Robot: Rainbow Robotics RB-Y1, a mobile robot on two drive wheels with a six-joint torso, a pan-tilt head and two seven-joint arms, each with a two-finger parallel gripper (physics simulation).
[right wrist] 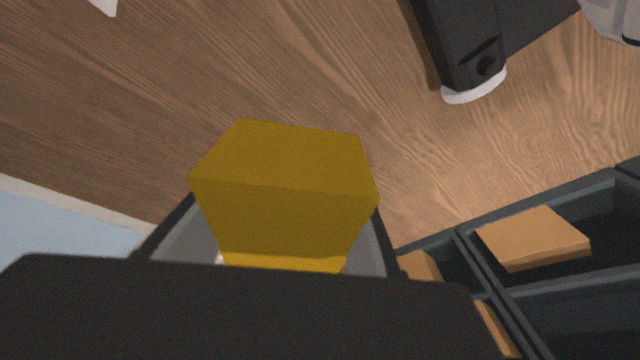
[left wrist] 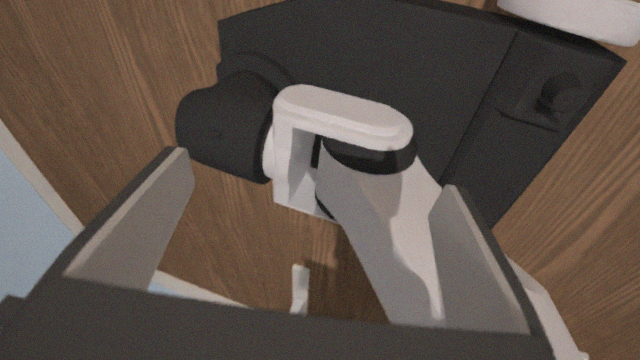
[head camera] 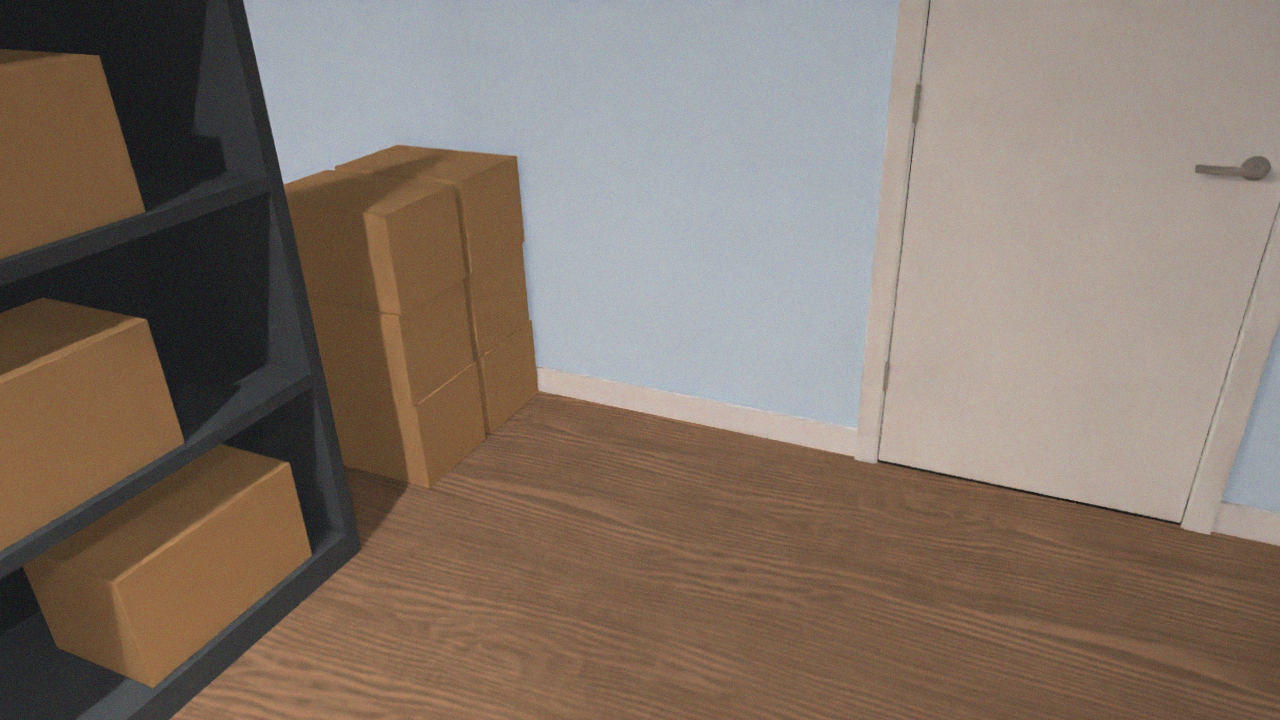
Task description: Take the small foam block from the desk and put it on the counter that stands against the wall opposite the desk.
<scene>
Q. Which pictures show my right gripper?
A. The right wrist view only.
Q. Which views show my left gripper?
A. The left wrist view only.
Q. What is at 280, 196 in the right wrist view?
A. A yellow foam block.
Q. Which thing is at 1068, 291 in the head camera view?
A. A white door.
</scene>
